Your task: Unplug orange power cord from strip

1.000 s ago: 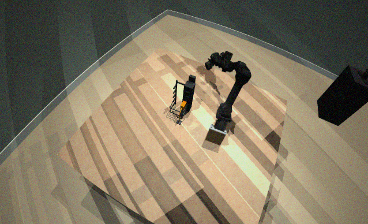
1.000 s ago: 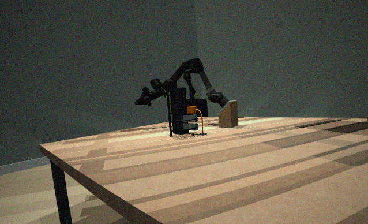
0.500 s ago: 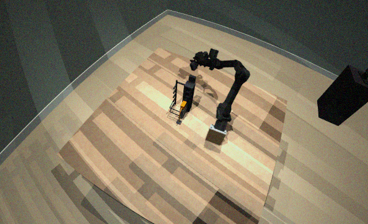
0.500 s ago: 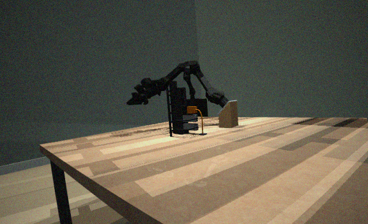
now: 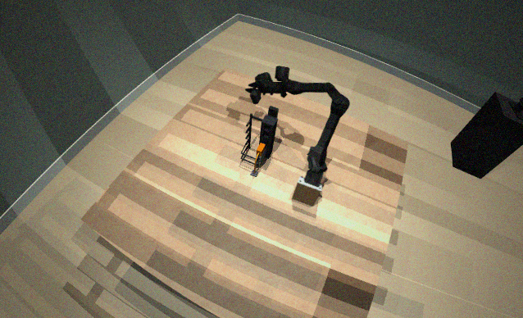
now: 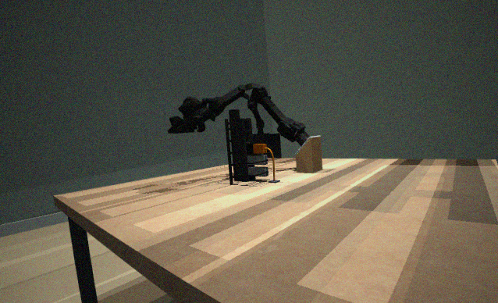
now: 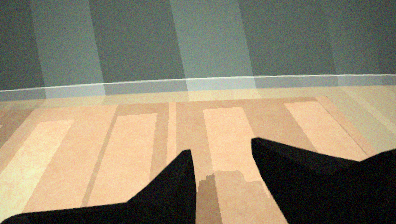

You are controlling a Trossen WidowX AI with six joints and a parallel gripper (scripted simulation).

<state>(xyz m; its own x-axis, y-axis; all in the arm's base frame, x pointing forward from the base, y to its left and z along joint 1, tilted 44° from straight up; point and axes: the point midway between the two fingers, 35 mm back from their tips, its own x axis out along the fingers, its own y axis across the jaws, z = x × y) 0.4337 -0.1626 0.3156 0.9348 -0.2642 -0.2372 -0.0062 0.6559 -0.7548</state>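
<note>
My gripper tip is 200 mm past the orange plug, 250 mm to the right of it and 80 mm above it.
</note>
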